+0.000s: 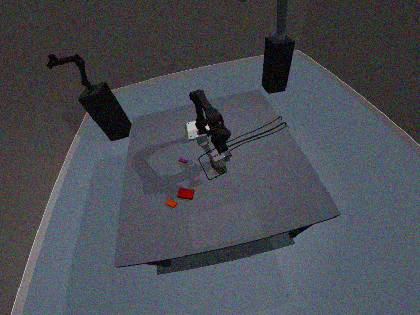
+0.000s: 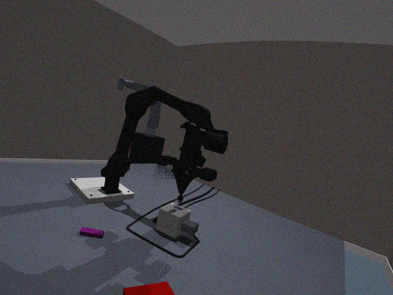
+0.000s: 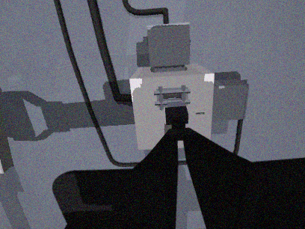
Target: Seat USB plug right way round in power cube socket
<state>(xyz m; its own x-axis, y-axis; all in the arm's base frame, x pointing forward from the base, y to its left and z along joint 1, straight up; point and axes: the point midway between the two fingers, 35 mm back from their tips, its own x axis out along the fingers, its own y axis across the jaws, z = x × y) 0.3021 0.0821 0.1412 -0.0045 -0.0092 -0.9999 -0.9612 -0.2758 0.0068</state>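
Now: gripper tip 2 cm above the dark USB plug. The rest, counted from my gripper tip: purple piece (7 cm behind, 26 cm to the right, 13 cm below); then red block (20 cm ahead, 25 cm to the right, 12 cm below); then orange block (25 cm ahead, 35 cm to the right, 12 cm below).
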